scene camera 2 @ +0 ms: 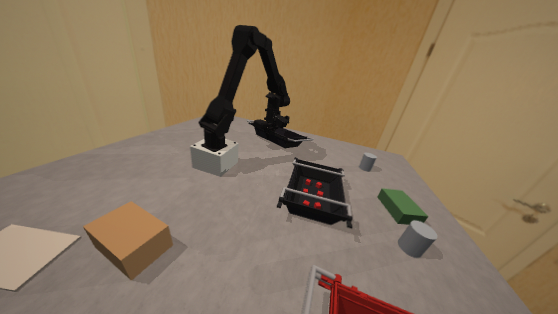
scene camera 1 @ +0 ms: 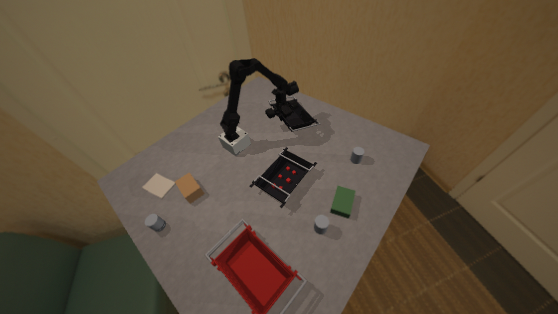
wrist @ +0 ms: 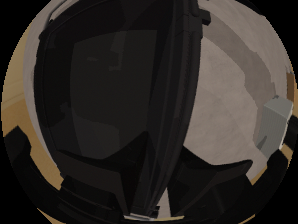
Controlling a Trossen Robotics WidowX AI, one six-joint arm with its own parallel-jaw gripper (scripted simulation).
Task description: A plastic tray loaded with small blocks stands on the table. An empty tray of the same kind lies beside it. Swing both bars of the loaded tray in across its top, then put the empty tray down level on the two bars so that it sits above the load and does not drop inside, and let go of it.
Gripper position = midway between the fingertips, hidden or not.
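The wrist view takes in the gripper point(wrist: 155, 136) and a black tray point(wrist: 100, 80), while a green block is out of frame in the wrist view. Scene camera 2 shows that green block point(scene camera 2: 403, 209), together with a brown box point(scene camera 2: 129, 237).
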